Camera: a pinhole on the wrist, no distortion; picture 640 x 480 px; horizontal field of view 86.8 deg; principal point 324.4 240.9 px. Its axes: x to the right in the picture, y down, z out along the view. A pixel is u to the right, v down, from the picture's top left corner.
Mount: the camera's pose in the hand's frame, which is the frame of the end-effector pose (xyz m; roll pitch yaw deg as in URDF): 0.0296 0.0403 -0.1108 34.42 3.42 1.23
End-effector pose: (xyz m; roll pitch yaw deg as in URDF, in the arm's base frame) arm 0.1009 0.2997 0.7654 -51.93 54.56 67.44
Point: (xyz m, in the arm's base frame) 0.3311 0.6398 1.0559
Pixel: 285.6 120.4
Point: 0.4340 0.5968 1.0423
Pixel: 292.4 43.4
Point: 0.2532 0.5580 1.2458
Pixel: 160.2 141.1
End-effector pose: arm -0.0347 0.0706 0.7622 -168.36 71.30 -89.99
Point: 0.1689 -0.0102 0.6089
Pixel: 498.4 65.4
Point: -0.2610 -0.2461 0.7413
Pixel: behind the camera
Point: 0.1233 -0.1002 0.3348
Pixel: outside the picture
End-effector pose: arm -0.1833 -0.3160 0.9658 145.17 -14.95 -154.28
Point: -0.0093 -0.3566 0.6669
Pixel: 71.9 155.3
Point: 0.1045 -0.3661 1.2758
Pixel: behind the camera
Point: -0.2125 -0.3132 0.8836
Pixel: 257.0 314.8
